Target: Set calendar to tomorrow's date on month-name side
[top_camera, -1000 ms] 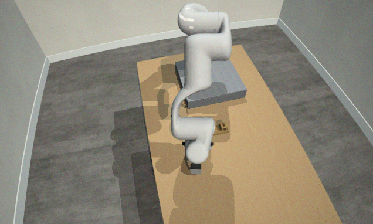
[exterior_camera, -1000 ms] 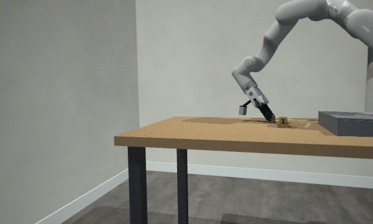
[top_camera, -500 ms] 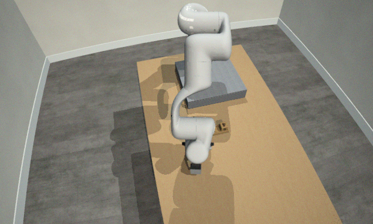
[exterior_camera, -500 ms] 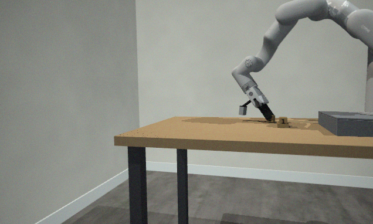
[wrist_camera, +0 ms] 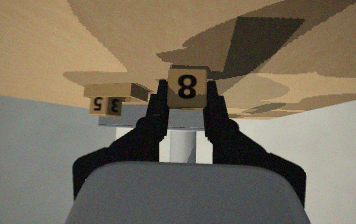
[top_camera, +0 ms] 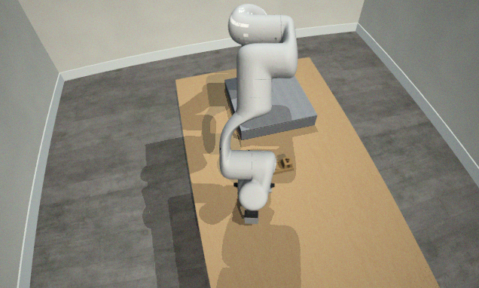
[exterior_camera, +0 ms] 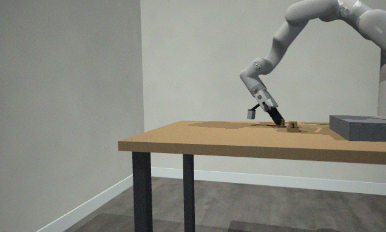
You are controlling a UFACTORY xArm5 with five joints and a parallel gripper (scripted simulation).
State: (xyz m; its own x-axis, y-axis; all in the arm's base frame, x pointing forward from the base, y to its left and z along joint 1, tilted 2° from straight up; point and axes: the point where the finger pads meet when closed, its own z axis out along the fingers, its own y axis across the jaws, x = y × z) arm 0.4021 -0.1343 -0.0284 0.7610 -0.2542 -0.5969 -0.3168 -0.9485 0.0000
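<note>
The wooden cube lies 2 cm below my hand and 1 cm behind it. Also, from my hand: wooden tray (12 cm to the left, 5 cm behind, 3 cm below).
</note>
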